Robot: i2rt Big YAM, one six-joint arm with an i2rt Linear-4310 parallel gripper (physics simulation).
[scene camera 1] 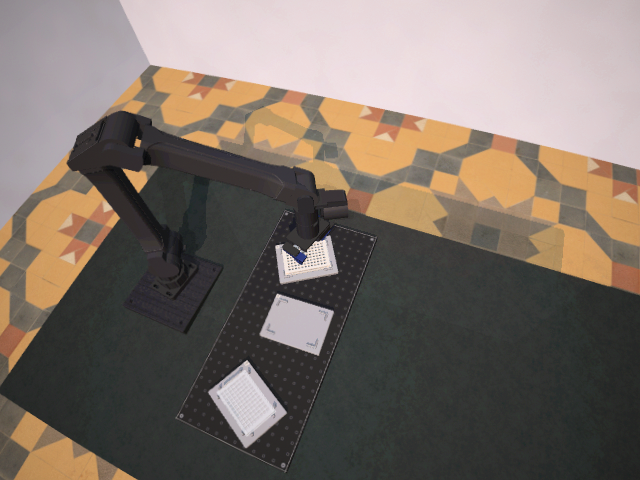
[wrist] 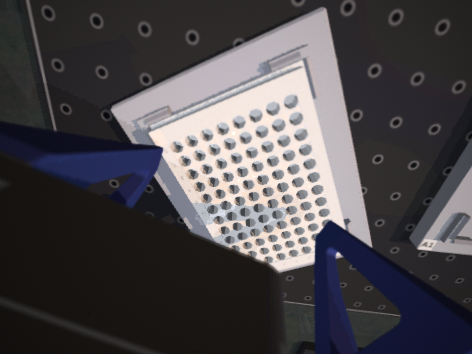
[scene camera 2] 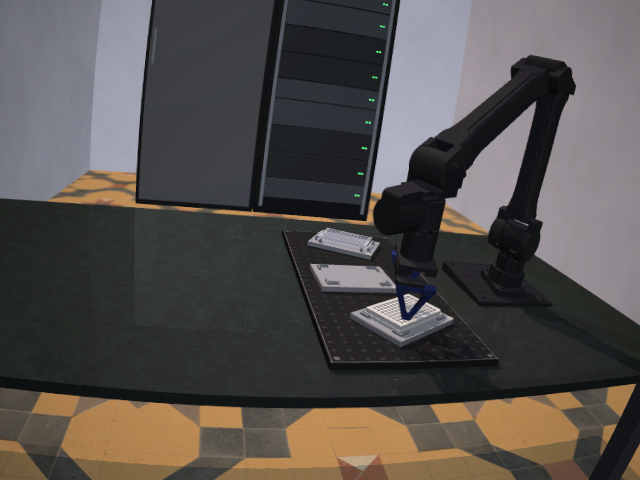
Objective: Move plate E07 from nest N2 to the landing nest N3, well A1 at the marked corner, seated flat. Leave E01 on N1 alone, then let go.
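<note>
A white opaque many-holed plate (scene camera 1: 317,258) (scene camera 2: 387,311) (wrist: 270,170) sits on its pale nest (scene camera 1: 310,276) (scene camera 2: 400,338) (wrist: 337,145); no E or N labels are readable. My gripper (scene camera 1: 314,246) (scene camera 2: 404,302) (wrist: 244,195) is open over this plate, turned askew to it. In the wrist view one finger is left of the plate and the other overlaps its lower right edge. Contact cannot be told. The bare landing nest (scene camera 1: 297,325) (scene camera 2: 356,277) (wrist: 462,200) has corner guides, with an A1 mark (wrist: 428,244) in the wrist view. A clear plate (scene camera 1: 247,403) (scene camera 2: 346,240) sits on the third nest (scene camera 1: 278,413) (scene camera 2: 356,253).
The three nests stand in a row on a black perforated board (scene camera 1: 206,382) (scene camera 2: 351,356) on the dark green table (scene camera 1: 439,361) (scene camera 2: 180,310). The arm's base plate (scene camera 1: 193,310) (scene camera 2: 465,281) is beside the board. A rack cabinet (scene camera 2: 266,155) stands behind the table.
</note>
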